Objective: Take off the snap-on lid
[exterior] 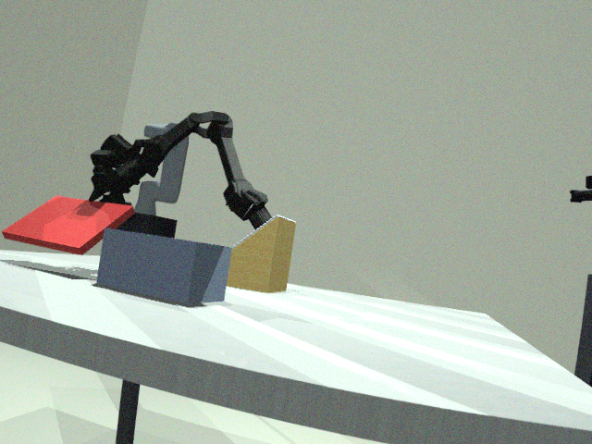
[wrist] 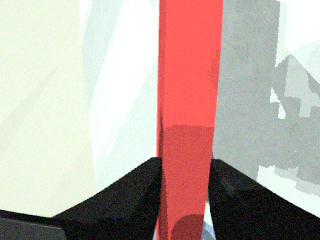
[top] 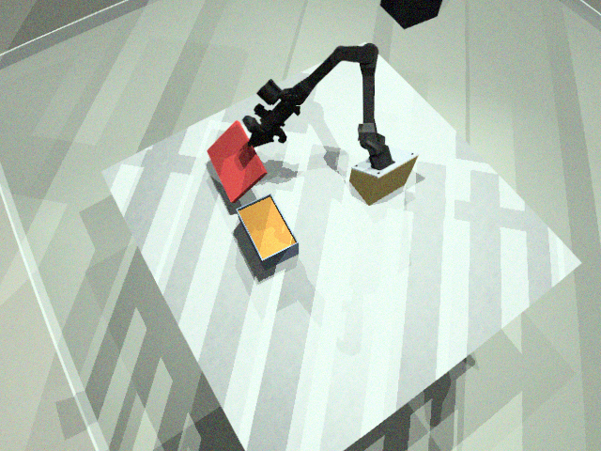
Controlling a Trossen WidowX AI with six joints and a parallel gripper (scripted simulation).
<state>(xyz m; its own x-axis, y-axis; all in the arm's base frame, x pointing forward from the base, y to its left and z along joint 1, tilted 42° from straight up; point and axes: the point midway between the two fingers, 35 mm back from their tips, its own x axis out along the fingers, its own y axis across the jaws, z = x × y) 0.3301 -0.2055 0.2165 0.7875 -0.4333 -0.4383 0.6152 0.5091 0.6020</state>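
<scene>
My gripper tip is now 7 cm short of the red lid and 4 cm above it. Also, from my gripper tip: blue-grey storage box 8 cm ahead, 28 cm to the left, 10 cm below.
</scene>
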